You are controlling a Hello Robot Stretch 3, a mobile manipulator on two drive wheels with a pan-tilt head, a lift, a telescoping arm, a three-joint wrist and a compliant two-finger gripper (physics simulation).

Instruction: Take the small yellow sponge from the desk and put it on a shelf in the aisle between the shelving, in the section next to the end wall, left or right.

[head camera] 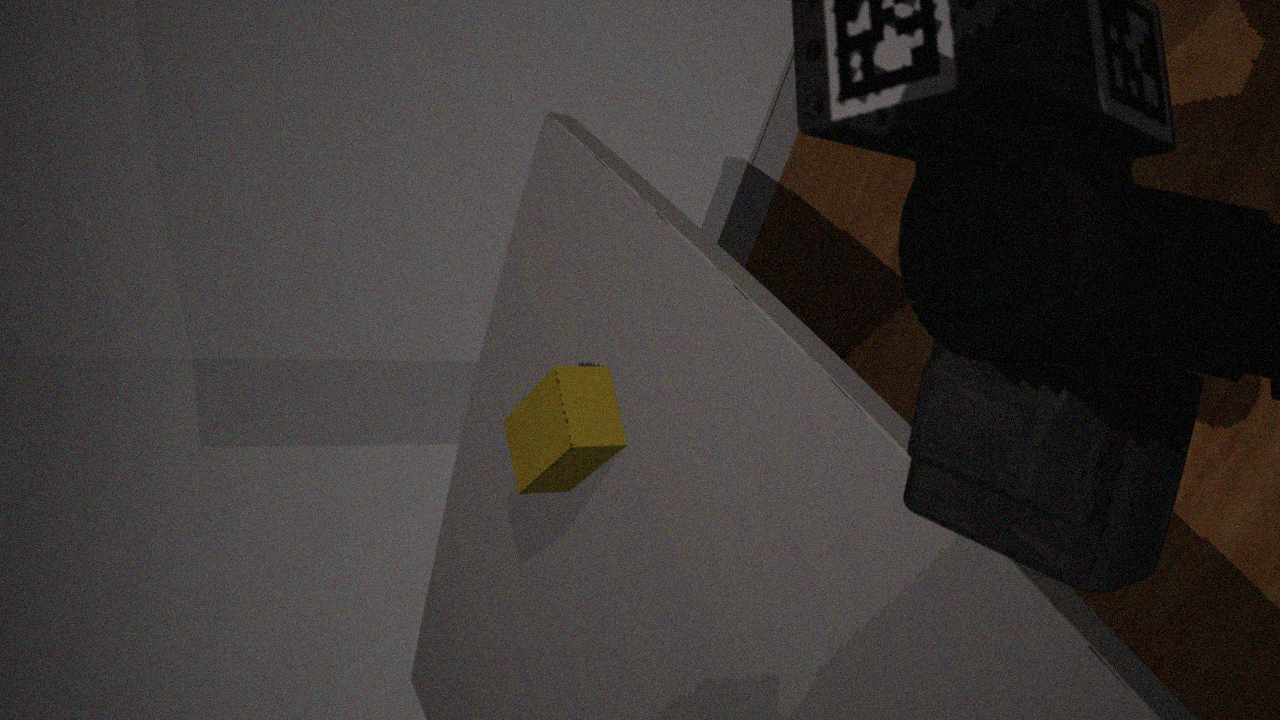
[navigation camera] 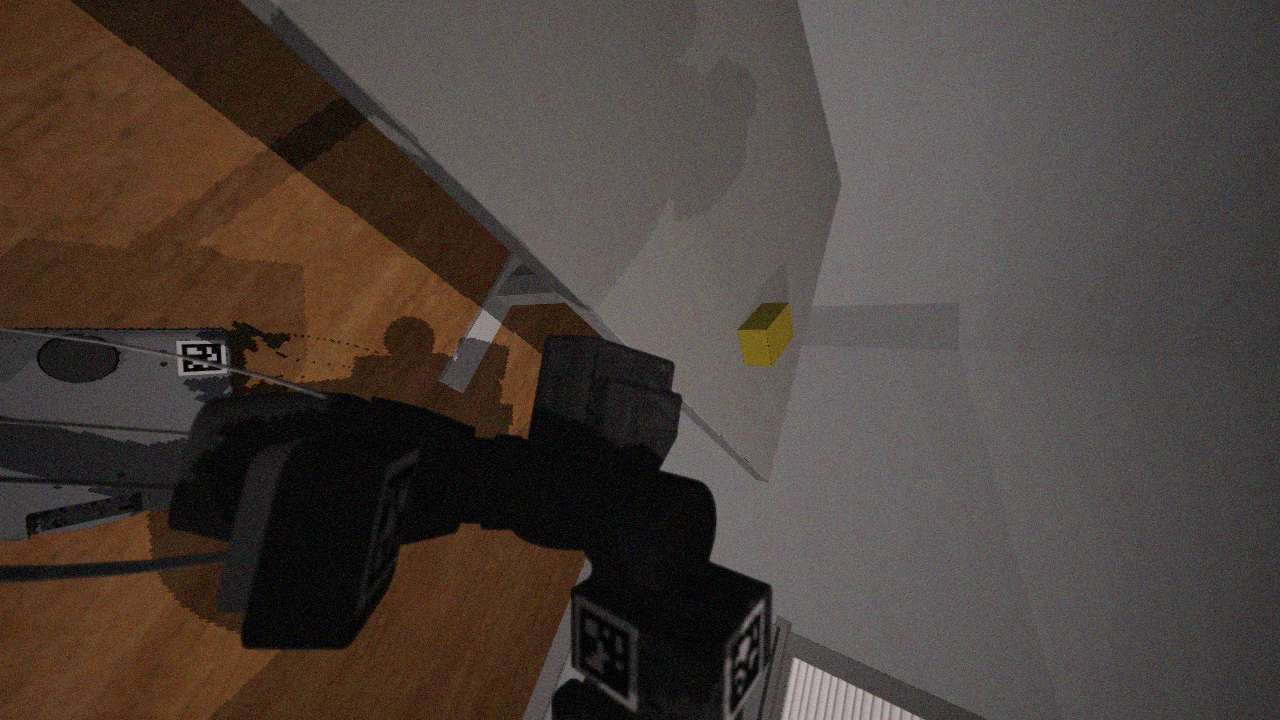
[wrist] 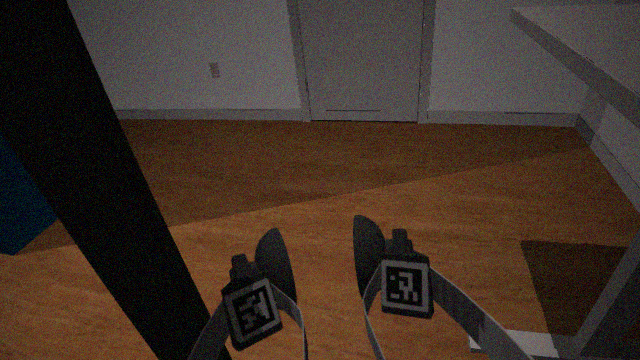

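Seen in the pictures: gripper, between the fingertips: (wrist: 319, 249); robot's base, origin of its link: (navigation camera: 81, 355).
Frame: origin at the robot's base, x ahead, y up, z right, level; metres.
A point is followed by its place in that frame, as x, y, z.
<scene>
The small yellow sponge (head camera: 565, 429) {0.043, 0.995, 0.625} (navigation camera: 765, 335) {0.047, 0.993, 0.620} lies on the light grey desk (head camera: 698, 537) {0.109, 0.950, 0.528} (navigation camera: 554, 116) {0.233, 0.950, 0.260} near its far edge by the wall; it does not show in the wrist view. My gripper (wrist: 319, 249) {0.032, 0.943, -0.084} is open, with nothing between the fingertips. It points over the wooden floor beside the desk, whose corner (wrist: 595, 45) {0.467, 0.950, -0.246} stands at the upper right of the wrist view. In the head view, my dark wrist (head camera: 1047, 465) {0.022, 1.121, 0.154} overlaps the desk's front edge; the fingers do not show clearly there. The shelving does not show in these views.
A door (wrist: 360, 60) {0.988, 0.441, -2.010} is in the wall ahead in the wrist view. A blue object (wrist: 20, 215) {-1.071, 0.148, -1.708} is at the left, partly hidden by a black post (wrist: 110, 200). A desk leg (navigation camera: 478, 344) reaches the floor. A ribbed white panel (navigation camera: 832, 694) {-0.939, 0.970, 1.211} is at the bottom of the navigation view.
</scene>
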